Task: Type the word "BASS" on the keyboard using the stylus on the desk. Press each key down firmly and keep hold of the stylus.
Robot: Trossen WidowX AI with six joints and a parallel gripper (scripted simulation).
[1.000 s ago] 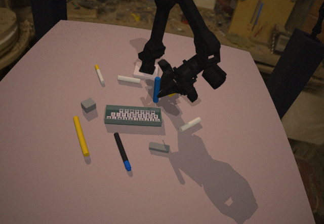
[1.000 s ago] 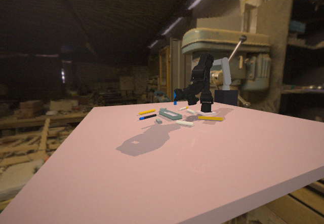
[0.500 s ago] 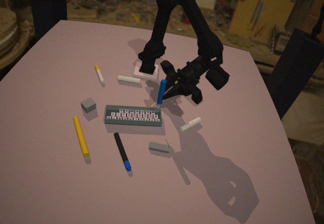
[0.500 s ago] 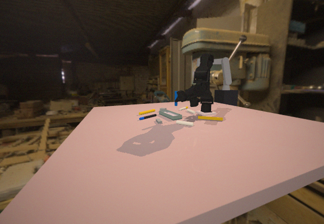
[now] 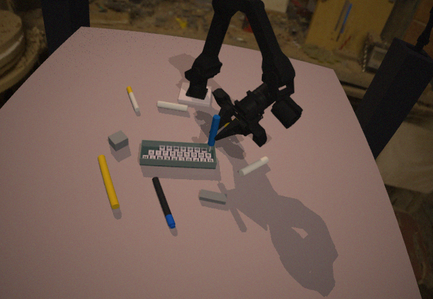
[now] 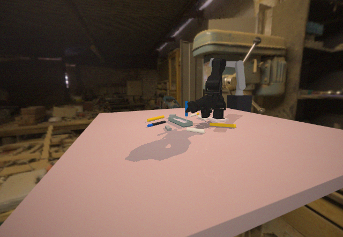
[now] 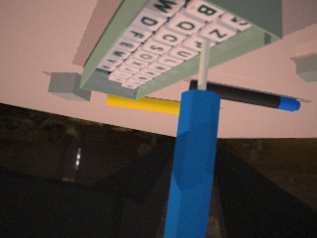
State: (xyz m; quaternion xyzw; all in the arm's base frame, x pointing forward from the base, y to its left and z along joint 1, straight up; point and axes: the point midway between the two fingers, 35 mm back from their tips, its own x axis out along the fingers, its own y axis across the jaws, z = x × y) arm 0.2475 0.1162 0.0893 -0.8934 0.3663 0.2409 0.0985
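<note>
Right now the grey cube is 25 cm to the right of my gripper tip, 7 cm below it and 3 cm ahead of it. The rest, counted from my gripper tip: blue stylus (1 cm below); then grey wedge (12 cm ahead, 8 cm below, 4 cm to the left); then yellow rod (22 cm to the right, 16 cm ahead, 8 cm below).
</note>
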